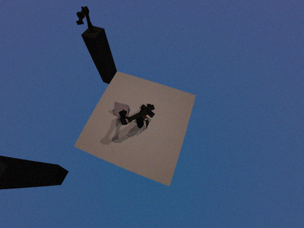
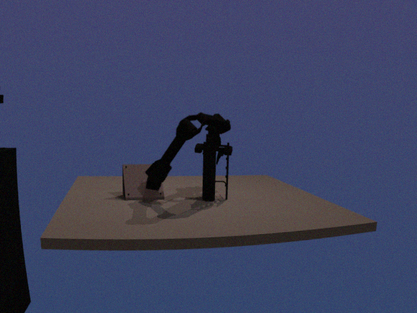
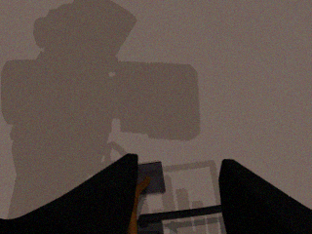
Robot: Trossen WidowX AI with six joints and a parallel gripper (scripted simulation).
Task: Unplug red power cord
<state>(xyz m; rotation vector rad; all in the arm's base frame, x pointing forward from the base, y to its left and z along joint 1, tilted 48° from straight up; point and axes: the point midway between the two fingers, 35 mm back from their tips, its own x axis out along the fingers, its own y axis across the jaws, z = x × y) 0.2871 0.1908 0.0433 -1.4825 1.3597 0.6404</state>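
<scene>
The red plug lies 4 cm behind my gripper tip, 9 cm to the right of it and 3 cm below it.
</scene>
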